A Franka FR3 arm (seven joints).
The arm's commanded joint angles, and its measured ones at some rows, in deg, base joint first. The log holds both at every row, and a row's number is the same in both.
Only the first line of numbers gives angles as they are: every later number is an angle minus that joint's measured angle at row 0.
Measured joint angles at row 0:
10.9 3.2 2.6 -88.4 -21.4 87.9 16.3
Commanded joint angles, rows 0 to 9:
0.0 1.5 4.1 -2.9 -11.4 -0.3 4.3
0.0 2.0 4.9 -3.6 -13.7 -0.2 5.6
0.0 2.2 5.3 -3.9 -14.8 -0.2 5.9
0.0 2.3 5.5 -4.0 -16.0 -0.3 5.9
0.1 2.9 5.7 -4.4 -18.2 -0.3 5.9
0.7 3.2 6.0 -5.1 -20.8 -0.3 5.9
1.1 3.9 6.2 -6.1 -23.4 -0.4 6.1
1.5 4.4 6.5 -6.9 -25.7 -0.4 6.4
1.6 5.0 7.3 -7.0 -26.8 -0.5 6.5
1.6 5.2 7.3 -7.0 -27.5 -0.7 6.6
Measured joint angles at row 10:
0.9 4.2 6.3 -5.7 -23.4 0.0 5.0
